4 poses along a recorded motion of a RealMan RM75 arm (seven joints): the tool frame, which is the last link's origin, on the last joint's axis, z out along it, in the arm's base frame.
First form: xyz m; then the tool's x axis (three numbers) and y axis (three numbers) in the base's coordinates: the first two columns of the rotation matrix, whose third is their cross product.
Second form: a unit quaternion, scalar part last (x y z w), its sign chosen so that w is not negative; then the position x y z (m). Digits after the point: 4 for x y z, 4 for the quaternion.
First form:
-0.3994 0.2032 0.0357 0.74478 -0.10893 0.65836 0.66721 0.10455 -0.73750
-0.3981 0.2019 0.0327 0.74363 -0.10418 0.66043 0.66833 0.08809 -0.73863
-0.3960 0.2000 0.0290 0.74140 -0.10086 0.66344 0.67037 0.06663 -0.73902
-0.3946 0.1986 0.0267 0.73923 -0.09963 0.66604 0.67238 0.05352 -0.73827
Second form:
-0.6103 -0.2287 -0.2744 0.7071 -0.3994 0.2032 0.0357
-0.6165 -0.2288 -0.2754 0.7012 -0.3981 0.2019 0.0327
-0.6241 -0.2282 -0.2779 0.6937 -0.3960 0.2000 0.0290
-0.6283 -0.2279 -0.2801 0.6891 -0.3946 0.1986 0.0267

